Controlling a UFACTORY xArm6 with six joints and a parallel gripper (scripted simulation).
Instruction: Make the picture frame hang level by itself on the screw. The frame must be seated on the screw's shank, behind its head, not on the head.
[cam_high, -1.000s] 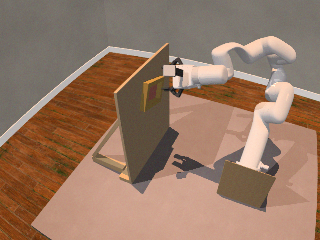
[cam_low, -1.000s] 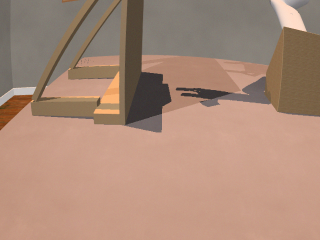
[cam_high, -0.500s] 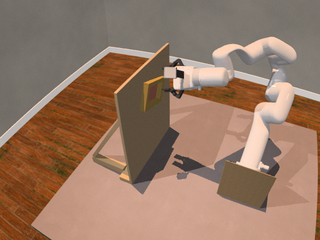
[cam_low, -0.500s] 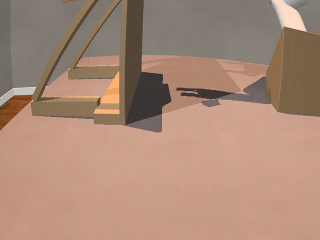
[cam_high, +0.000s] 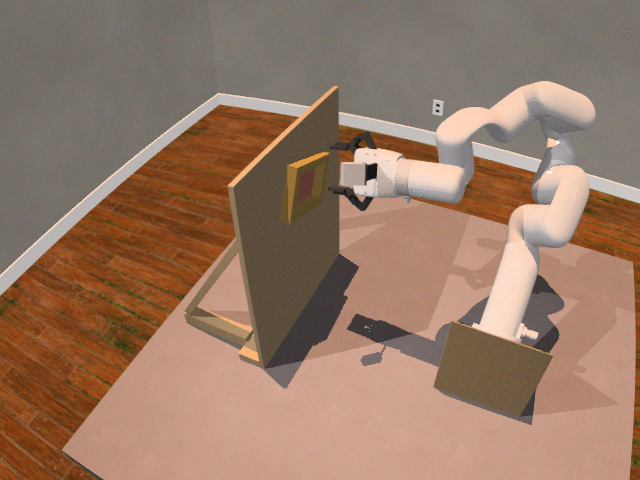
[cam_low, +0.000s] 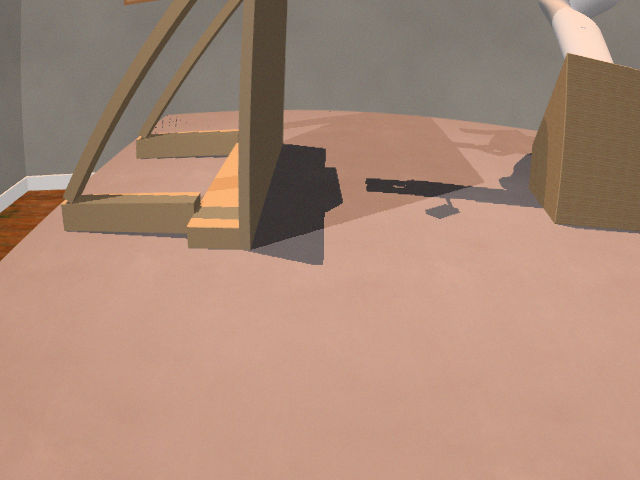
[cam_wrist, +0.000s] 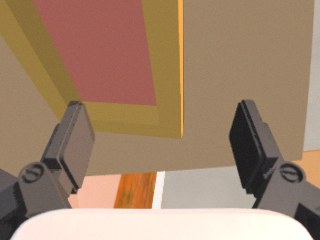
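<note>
My gripper is now 70 mm short of the picture frame, 10 mm to the right of it and 50 mm above it. The rest, counted from my hand: upright wooden board (90 mm ahead, 20 mm to the left, 180 mm below).
</note>
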